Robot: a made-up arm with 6 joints. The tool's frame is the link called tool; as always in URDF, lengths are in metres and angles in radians.
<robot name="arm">
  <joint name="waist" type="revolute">
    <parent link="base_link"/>
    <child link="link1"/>
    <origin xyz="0 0 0.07" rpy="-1.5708 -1.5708 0"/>
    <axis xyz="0 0 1"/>
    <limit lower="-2.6" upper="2.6" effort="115" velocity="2.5"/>
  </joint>
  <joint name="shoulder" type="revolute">
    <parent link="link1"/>
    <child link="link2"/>
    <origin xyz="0.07 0 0.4" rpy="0 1.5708 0"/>
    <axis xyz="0 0 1"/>
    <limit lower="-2.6" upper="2.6" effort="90" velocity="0.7"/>
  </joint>
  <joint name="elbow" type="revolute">
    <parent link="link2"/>
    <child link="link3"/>
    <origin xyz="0.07 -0.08 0.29" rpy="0 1.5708 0"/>
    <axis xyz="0 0 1"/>
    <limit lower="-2.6" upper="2.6" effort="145" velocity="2.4"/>
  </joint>
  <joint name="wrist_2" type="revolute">
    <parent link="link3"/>
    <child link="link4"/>
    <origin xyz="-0.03 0.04 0.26" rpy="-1.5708 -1.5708 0"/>
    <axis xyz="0 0 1"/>
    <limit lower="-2.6" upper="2.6" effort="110" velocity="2.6"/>
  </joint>
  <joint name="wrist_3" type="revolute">
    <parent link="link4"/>
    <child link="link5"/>
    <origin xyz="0.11 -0.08 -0.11" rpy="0 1.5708 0"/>
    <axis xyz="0 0 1"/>
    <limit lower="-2.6" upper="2.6" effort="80" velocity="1.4"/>
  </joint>
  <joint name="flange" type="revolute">
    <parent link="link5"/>
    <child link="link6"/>
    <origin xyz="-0.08 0.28 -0.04" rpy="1.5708 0 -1.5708"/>
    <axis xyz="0 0 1"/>
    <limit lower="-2.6" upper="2.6" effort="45" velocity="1.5"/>
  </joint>
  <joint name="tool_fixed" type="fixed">
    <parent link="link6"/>
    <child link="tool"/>
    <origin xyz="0.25 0.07 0.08" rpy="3.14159 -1.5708 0"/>
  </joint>
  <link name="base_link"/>
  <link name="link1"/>
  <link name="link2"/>
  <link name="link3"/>
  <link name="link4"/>
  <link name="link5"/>
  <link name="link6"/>
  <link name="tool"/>
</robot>
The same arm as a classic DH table. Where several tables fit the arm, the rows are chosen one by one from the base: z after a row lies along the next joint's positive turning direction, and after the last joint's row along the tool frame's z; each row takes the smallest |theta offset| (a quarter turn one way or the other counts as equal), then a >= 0, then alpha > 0; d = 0 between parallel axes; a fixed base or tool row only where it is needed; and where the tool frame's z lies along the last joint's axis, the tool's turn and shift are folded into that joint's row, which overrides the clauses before.
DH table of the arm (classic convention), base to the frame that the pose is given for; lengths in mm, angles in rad. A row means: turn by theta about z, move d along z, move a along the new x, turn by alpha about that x. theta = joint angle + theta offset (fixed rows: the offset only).
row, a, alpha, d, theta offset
base (fixed), 0, -1.5708, 70, 0
waist, 0, 1.5708, 400, 0
shoulder, -80, 1.5708, 360, 0
elbow, 30, 1.5708, 330, 1.5708
wrist_2, 80, -1.5708, -70, 0
wrist_3, -280, 1.5708, 70, 0
flange, 70, 1.5708, 160, 1.5708
tool (fixed), 0, 0, 250, 1.5708
Joint limits (rad, base to tool): -2.6..2.6 -2.6..2.6 -2.6..2.6 -2.6..2.6 -2.6..2.6 -2.6..2.6

